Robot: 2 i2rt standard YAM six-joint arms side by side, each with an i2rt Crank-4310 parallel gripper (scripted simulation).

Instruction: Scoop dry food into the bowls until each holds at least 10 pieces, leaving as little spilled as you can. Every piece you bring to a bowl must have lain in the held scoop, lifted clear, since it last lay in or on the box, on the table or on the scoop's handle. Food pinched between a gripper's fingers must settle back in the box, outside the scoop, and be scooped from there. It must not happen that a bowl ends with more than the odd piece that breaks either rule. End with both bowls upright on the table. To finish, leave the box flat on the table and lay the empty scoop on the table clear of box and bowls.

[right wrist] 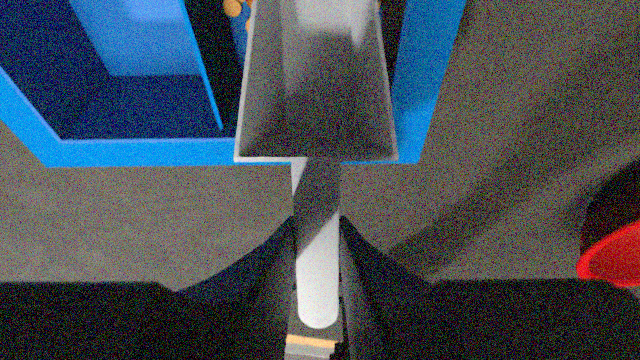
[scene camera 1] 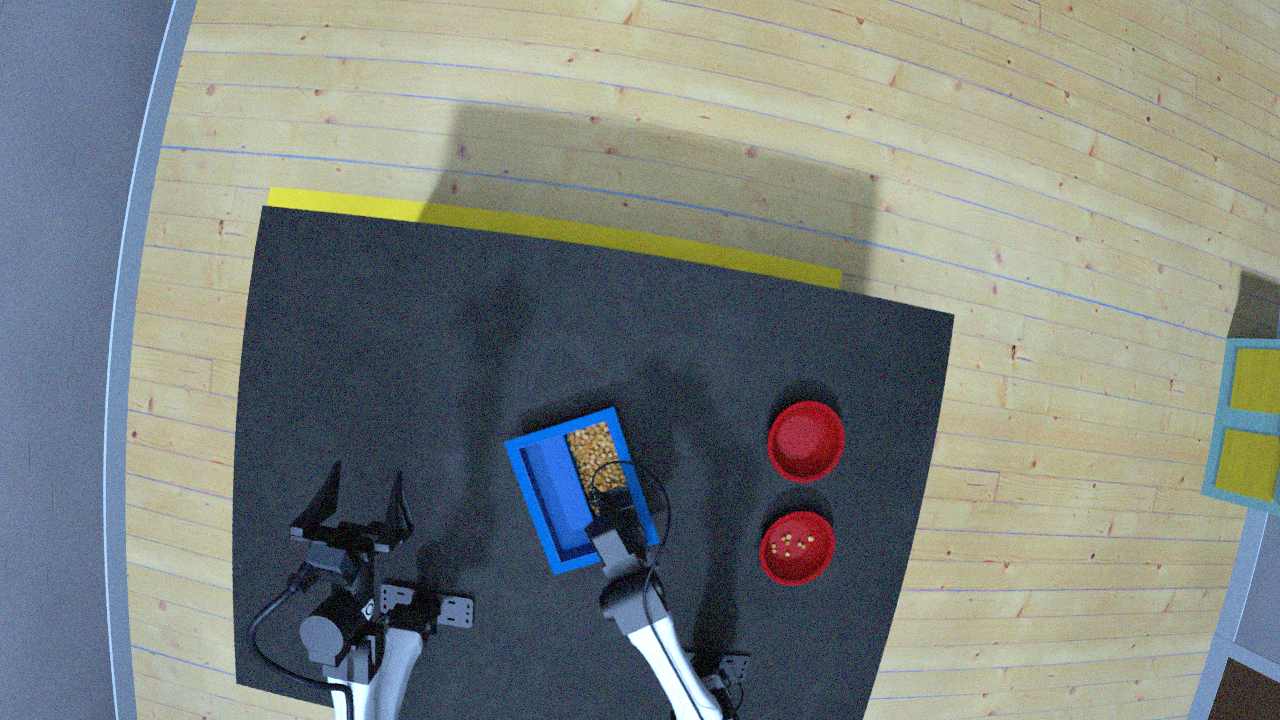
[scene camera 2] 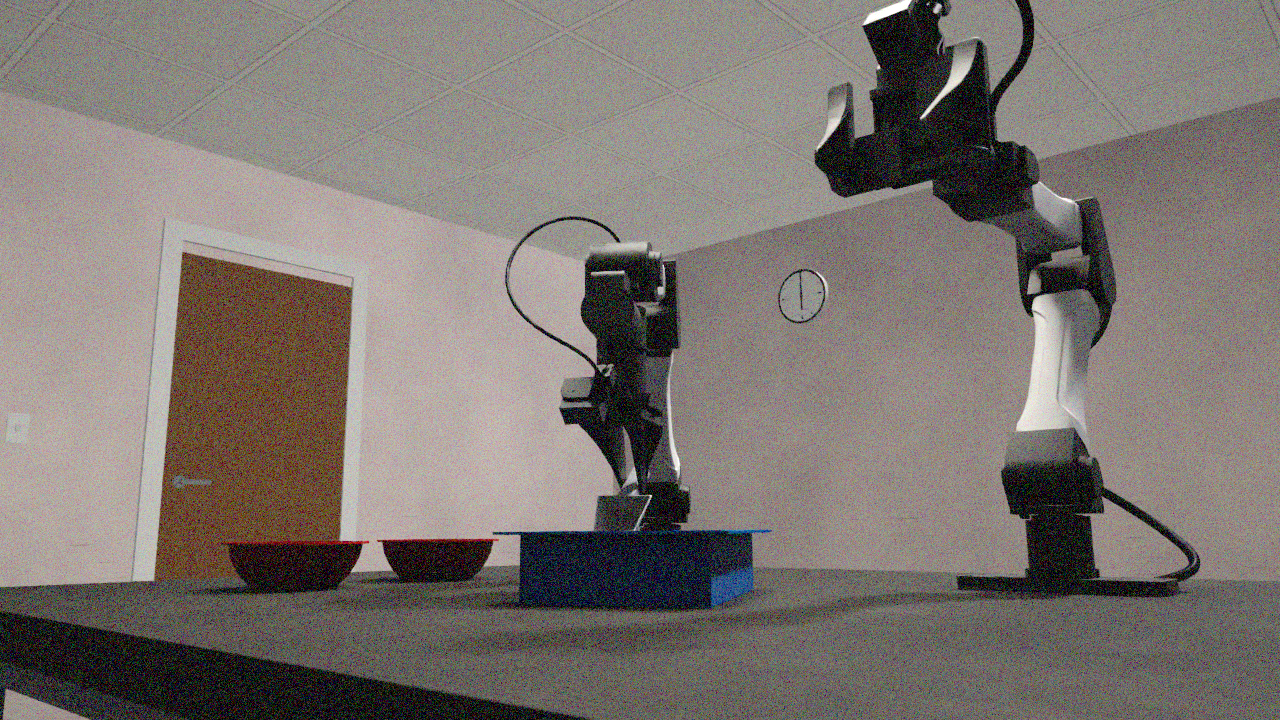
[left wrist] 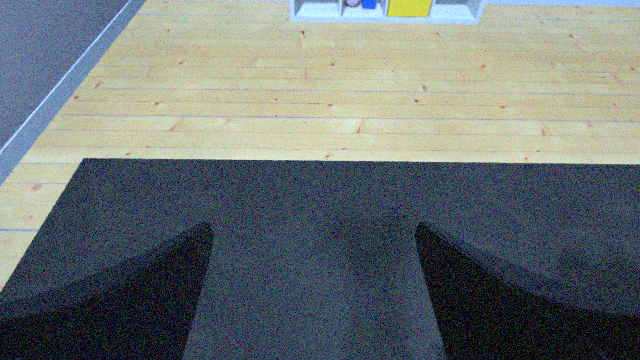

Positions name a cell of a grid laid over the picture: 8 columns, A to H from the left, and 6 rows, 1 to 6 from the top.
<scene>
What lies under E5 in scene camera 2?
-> A blue box.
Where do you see a blue box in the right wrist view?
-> B2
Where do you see a blue box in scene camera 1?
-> D4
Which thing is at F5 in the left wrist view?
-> My left gripper.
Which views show my left gripper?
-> Scene camera 1, scene camera 2 and the left wrist view only.
</scene>
